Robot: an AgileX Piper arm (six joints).
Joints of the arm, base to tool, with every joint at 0 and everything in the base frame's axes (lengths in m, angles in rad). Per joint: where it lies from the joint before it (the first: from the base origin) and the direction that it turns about. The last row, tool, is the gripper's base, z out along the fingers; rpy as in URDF.
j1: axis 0 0 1 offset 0 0 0.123
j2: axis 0 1 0 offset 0 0 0
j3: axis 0 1 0 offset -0.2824 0 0.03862
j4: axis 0.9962 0 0.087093 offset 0.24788 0 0.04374
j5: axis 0 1 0 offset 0 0 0
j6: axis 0.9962 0 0.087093 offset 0.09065 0 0.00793
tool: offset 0 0 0 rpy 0 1.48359 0
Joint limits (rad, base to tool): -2.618..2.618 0..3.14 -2.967..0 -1.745..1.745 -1.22..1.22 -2.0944..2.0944
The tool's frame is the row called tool.
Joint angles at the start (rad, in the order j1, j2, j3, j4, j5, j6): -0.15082 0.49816 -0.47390 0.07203 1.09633 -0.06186
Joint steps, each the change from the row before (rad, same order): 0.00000 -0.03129 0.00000 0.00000 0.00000 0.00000; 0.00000 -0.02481 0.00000 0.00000 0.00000 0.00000; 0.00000 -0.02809 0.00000 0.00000 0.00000 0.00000; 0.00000 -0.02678 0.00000 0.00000 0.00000 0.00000; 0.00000 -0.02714 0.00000 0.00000 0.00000 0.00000; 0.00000 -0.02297 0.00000 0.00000 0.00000 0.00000; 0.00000 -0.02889 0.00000 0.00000 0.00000 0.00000; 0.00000 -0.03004 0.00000 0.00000 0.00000 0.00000
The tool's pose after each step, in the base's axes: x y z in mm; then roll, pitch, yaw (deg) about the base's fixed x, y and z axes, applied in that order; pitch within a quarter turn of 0, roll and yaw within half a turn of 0. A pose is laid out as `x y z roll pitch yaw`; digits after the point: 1 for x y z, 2 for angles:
61.9 -3.5 253.6 177.39 32.74 173.32
58.7 -3.0 255.1 177.45 34.16 173.36
55.0 -2.5 256.7 177.52 35.76 173.40
51.5 -1.9 258.1 177.59 37.30 173.44
47.8 -1.4 259.5 177.66 38.85 173.48
44.7 -0.9 260.5 177.72 40.17 173.52
40.8 -0.3 261.7 177.81 41.82 173.58
36.6 0.3 262.9 177.90 43.54 173.64

